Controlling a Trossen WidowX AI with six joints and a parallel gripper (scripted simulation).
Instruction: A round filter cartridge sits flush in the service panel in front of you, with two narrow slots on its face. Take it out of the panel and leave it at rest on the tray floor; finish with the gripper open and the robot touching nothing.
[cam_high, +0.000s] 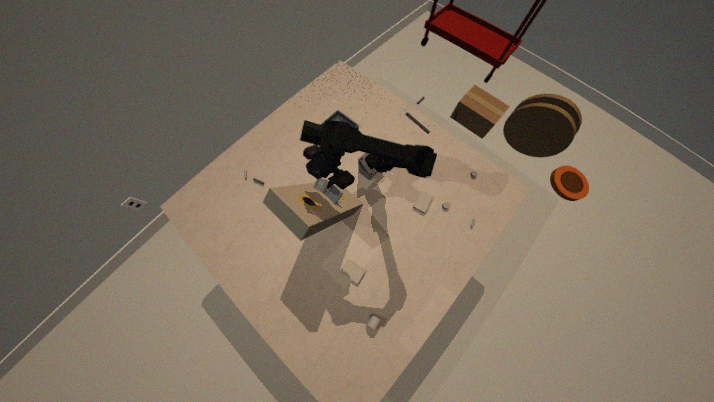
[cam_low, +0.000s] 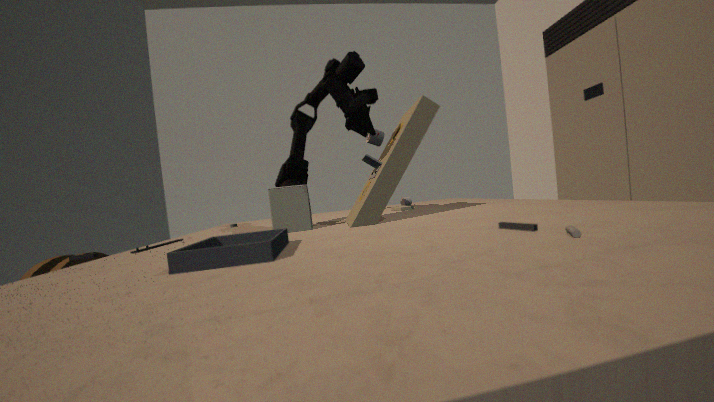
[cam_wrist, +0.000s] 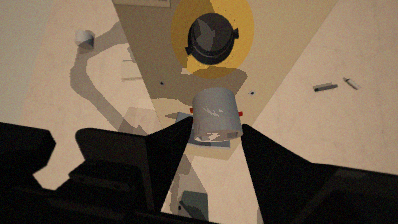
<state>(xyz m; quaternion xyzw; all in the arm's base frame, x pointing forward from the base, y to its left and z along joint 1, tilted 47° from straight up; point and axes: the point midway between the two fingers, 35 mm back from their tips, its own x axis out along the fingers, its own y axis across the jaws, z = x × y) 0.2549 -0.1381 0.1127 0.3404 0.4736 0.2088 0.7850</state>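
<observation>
The grey tray lies 320 mm behind my gripper tip, 280 mm to the right of it and 240 mm below it. Round my gripper tip: round filter cartridge right at my gripper tip; then grey flap 90 mm below, 20 mm to the left, 10 mm behind; then beige service panel 70 mm below, 50 mm ahead, 20 mm to the left.
</observation>
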